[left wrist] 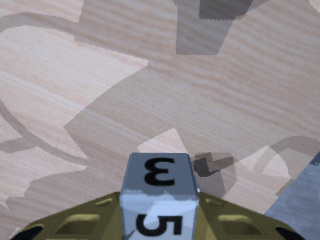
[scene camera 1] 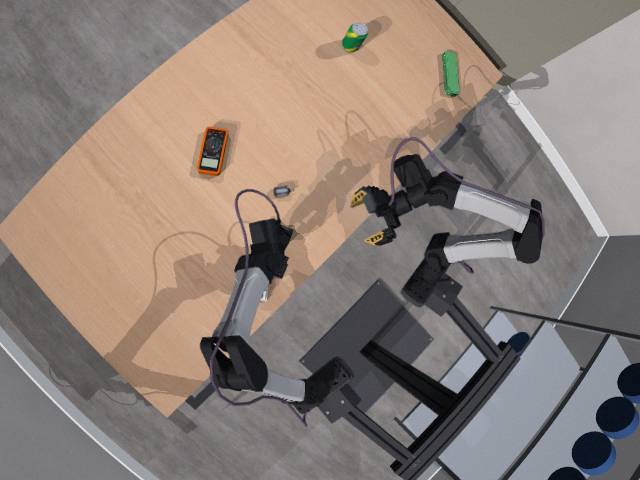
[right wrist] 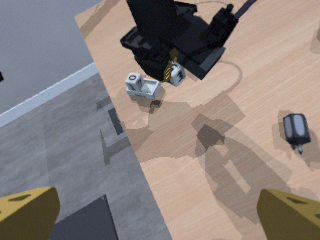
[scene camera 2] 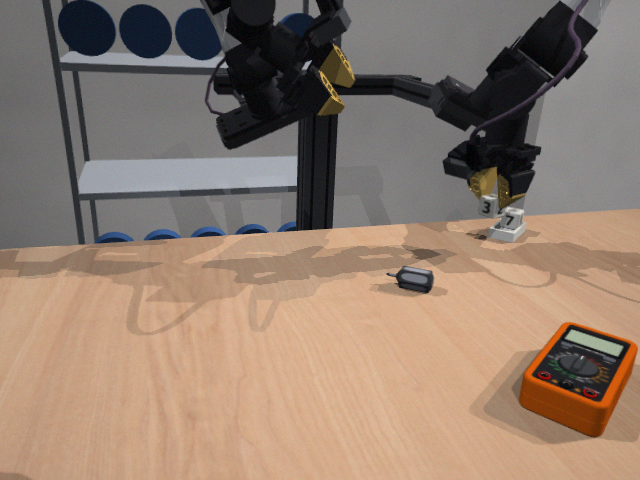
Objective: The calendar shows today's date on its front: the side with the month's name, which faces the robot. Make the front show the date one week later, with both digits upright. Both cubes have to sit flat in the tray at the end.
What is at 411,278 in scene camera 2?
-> A small dark tool.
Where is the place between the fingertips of the right gripper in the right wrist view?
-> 158,196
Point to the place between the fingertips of the left gripper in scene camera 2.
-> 493,205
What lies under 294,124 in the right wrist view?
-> A small dark tool.
